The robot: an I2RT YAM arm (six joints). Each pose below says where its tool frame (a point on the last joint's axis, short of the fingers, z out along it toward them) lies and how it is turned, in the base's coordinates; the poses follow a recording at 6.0 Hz.
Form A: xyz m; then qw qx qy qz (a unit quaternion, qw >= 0).
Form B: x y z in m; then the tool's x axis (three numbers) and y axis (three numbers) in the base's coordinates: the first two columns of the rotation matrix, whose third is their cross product. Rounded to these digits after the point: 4 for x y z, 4 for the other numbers.
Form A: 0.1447 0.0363 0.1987 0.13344 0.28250 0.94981 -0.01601
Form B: 0.1447 0.0363 0.1987 -0.8048 0.5324 -0.2625 0.5409 0.8399 0.0450
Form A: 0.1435 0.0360 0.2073 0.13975 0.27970 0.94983 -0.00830
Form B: 0.1435 0.0360 0.2073 -0.8045 0.5290 -0.2701 0.5337 0.8434 0.0624
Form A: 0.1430 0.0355 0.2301 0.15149 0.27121 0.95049 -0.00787
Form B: 0.1430 0.0355 0.2301 -0.8070 0.5132 -0.2922 0.5180 0.8528 0.0672
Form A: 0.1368 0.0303 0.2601 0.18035 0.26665 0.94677 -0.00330
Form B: 0.1368 0.0303 0.2601 -0.7927 0.5037 -0.3433 0.5061 0.8578 0.0899
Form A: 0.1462 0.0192 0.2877 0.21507 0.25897 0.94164 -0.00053
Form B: 0.1462 0.0192 0.2877 -0.7734 0.4875 -0.4053 0.4879 0.8659 0.1104
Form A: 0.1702 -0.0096 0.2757 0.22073 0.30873 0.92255 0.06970
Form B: 0.1702 -0.0096 0.2757 -0.7119 0.6004 -0.3642 0.5389 0.7997 0.2649
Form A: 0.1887 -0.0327 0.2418 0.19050 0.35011 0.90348 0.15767
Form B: 0.1887 -0.0327 0.2418 -0.6823 0.6927 -0.2338 0.5726 0.7051 0.4183
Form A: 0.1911 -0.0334 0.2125 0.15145 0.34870 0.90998 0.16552
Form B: 0.1911 -0.0334 0.2125 -0.7109 0.6848 -0.1602 0.5845 0.7020 0.4069
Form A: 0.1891 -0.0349 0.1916 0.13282 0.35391 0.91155 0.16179
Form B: 0.1891 -0.0349 0.1916 -0.7142 0.6882 -0.1276 0.6022 0.6971 0.3890
